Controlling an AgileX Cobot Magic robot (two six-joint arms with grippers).
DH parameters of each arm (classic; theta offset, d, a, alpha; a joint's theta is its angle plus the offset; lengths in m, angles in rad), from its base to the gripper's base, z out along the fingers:
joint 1: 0 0.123 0 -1.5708
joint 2: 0.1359 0 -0.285 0
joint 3: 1.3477 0 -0.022 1.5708
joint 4: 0 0.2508 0 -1.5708
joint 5: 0 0 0.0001 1.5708
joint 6: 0 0.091 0 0
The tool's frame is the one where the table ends.
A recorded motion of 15 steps. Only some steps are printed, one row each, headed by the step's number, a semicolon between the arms.
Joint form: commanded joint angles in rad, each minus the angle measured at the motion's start. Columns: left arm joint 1, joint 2, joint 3, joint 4, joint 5, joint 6; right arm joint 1, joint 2, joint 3, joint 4, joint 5, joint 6.
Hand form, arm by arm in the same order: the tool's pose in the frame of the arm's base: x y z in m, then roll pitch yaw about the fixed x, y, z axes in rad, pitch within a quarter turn. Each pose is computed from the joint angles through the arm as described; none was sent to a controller.
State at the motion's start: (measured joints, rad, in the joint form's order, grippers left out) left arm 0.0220 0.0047 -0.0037 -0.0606 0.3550 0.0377; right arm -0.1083 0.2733 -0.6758 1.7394 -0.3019 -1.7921
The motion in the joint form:
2: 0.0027 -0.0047 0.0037 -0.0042 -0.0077 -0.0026; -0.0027 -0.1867 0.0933 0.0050 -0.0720 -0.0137
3: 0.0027 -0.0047 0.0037 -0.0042 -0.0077 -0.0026; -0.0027 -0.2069 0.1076 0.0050 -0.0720 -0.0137
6: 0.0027 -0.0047 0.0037 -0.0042 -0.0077 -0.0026; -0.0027 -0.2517 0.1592 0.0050 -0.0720 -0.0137
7: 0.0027 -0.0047 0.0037 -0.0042 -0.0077 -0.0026; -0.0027 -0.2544 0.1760 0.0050 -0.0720 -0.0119
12: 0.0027 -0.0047 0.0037 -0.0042 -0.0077 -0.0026; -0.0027 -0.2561 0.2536 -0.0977 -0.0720 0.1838
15: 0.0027 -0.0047 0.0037 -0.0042 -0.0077 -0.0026; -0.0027 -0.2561 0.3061 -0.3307 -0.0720 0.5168
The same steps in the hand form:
2: 0.0535 -0.0007 0.1819 -3.0227 1.3095 -3.0167; -0.0104 -0.0317 0.3842 0.2849 1.0710 -0.2061
3: 0.0535 -0.0007 0.1819 -3.0227 1.3095 -3.0167; -0.0128 -0.0314 0.3802 0.2860 1.0652 -0.2051
6: 0.0535 -0.0007 0.1819 -3.0227 1.3095 -3.0167; -0.0137 -0.0313 0.3658 0.2847 1.0719 -0.2063
7: 0.0535 -0.0007 0.1819 -3.0227 1.3095 -3.0167; -0.0111 -0.0316 0.3612 0.2851 1.0855 -0.2051
12: 0.0535 -0.0007 0.1819 -3.0227 1.3095 -3.0167; 0.0011 -0.0334 0.3424 0.4424 1.0911 -0.0330
15: 0.0535 -0.0007 0.1819 -3.0227 1.3095 -3.0167; 0.0066 -0.0337 0.3340 0.5550 1.0134 0.1046

